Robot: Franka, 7 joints.
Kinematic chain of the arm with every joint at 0, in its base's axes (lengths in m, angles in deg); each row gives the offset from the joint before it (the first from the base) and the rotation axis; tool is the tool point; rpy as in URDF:
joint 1: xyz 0 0 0.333 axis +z
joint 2: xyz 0 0 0 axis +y
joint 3: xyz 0 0 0.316 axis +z
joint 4: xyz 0.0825 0 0 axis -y
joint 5: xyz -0.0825 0 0.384 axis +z
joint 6: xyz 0 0 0 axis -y
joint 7: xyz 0.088 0 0 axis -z
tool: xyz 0 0 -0.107 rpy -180 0 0
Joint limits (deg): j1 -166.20..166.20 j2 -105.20..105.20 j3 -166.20..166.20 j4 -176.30..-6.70 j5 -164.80..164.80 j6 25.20..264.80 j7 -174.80..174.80
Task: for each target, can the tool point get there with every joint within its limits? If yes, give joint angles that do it. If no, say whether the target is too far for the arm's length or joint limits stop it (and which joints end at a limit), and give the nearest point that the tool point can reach.
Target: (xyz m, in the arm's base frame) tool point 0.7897 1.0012 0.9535
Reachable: no: too far | nearest point 0.4777 0.6057 0.7084 | short by 0.560 m
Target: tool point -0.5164 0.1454 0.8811
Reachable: yes | joints 24.94 -3.91 125.99 -74.44 120.53 89.52 54.78
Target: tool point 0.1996 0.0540 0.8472
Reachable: yes | joints -29.95 -66.53 11.75 -130.62 -45.55 161.58 37.07
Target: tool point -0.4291 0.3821 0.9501
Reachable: yes | joints -45.70 -69.93 -6.75 -43.95 101.11 138.42 98.48
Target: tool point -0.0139 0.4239 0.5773
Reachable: yes | joints -10.90 67.23 113.56 -143.47 127.22 98.14 -11.30
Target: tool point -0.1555 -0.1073 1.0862
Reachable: yes | joints -64.42 -22.30 -23.36 -34.41 -24.38 85.16 -32.35
